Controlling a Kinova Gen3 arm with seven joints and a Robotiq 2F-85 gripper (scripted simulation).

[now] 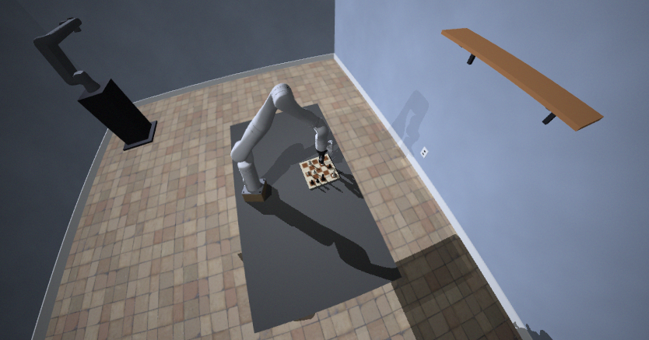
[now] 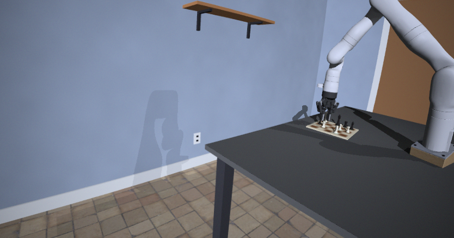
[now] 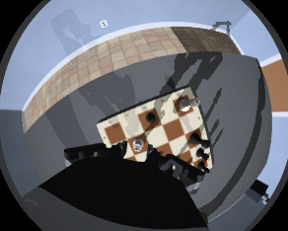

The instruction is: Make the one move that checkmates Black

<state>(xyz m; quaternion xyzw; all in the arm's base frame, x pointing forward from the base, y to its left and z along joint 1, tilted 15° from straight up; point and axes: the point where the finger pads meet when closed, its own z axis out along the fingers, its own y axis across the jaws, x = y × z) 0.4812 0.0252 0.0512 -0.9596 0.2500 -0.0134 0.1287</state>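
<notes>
Now: hand 4 cm short of the tall white piece, 12 cm to the left of it and 2 cm above it. The rest, counted from my hand: tall black piece (4 cm behind, 11 cm to the right, 2 cm below); chessboard (4 cm behind, 4 cm to the right, 6 cm below).
</notes>
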